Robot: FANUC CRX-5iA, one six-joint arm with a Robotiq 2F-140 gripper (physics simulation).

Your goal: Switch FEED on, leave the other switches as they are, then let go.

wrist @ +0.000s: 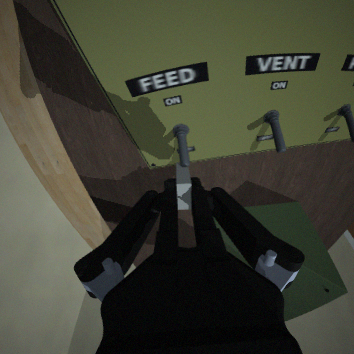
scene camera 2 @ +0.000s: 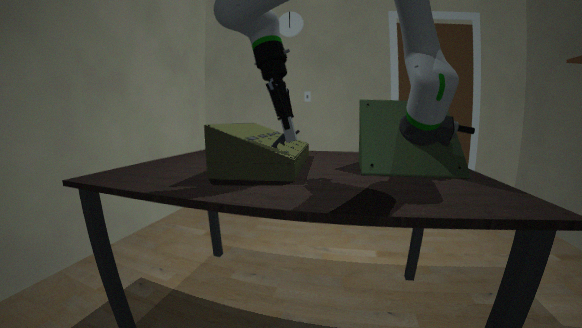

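Pixels of known places: gripper, fingertip midpoint: (wrist: 181, 171) (scene camera 2: 291, 141); arm's base at its link origin: (scene camera 2: 419, 129).
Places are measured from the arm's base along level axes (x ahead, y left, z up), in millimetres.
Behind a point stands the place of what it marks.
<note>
The sloped yellow-green switch box (scene camera 2: 245, 162) {y 341, x 489, z -89 mm} (wrist: 225, 30) {y 222, x 552, z -15 mm} stands on the table. In the wrist view the FEED switch (wrist: 183, 145) {y 252, x 431, z -30 mm} is a grey lever under the FEED label (wrist: 167, 79) {y 271, x 506, z -28 mm}; its tip leans away from the ON mark (wrist: 173, 101) {y 265, x 481, z -37 mm}. The VENT switch (wrist: 276, 134) {y 140, x 455, z -28 mm} and a third switch (wrist: 348, 119) {y 26, x 488, z -37 mm}, partly cut off, lean the same way. My gripper (scene camera 2: 290, 139) {y 252, x 386, z -37 mm} (wrist: 181, 171) {y 252, x 386, z -37 mm} is shut, with nothing between its fingers. Its pale fingertips are at the free end of the FEED lever; whether they touch it I cannot tell.
The dark table (scene camera 2: 150, 182) {y 476, x 748, z -141 mm} (wrist: 55, 110) {y 506, x 448, z -141 mm} carries a larger green box (scene camera 2: 380, 140) {y 61, x 140, z -40 mm} (wrist: 285, 217) {y -18, x 218, z -90 mm} to the right of the switch box in the scene view. The arm's base part (scene camera 2: 427, 132) {y 78, x -14, z -7 mm} stands in front of that green box. A door (scene camera 2: 460, 65) and walls are behind.
</note>
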